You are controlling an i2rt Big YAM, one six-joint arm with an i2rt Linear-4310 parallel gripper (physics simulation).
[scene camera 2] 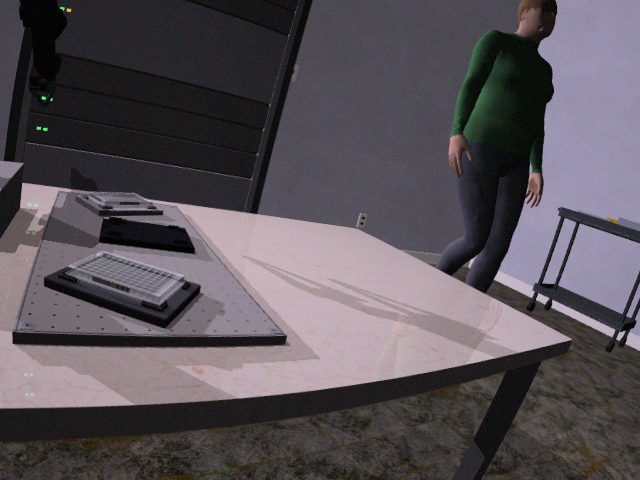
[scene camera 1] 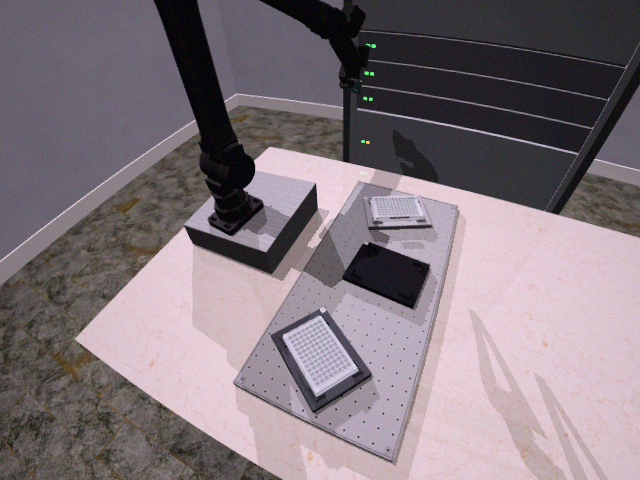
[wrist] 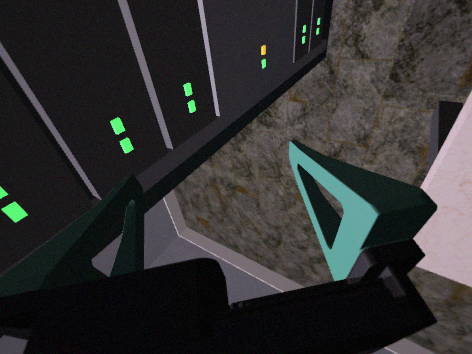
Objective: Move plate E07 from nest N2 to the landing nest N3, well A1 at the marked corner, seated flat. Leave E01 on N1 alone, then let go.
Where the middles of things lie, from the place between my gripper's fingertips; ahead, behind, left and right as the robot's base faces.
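Black nest (scene camera 1: 397,277): my hand far to the left of it, far short of it, a fair way above it.
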